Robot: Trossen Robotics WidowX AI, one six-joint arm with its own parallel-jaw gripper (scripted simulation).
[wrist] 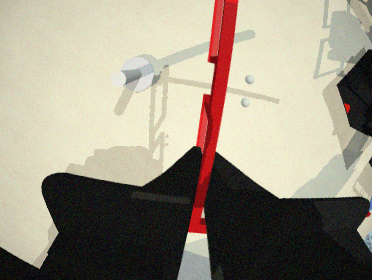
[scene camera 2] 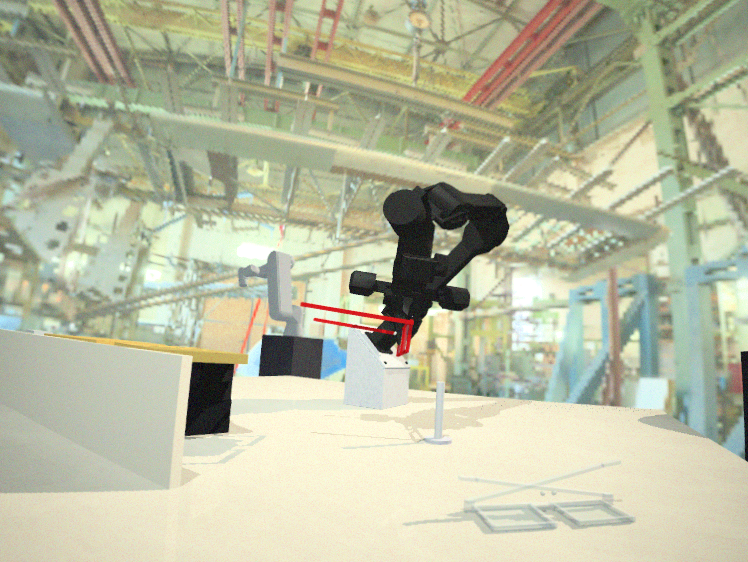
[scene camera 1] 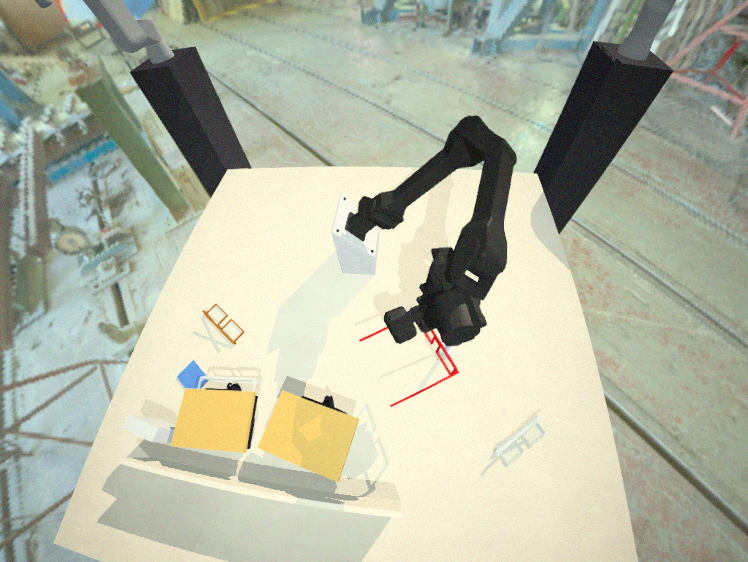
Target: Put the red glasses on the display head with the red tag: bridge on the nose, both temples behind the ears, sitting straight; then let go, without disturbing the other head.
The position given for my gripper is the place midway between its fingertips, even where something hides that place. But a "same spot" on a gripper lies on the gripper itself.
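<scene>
I can see my gripper in scene camera 1 [426, 329], and my gripper shows in scene camera 2 and in the wrist view too. On my gripper, [scene camera 2: 393, 293] and [wrist: 337, 247] are the same spot.
</scene>
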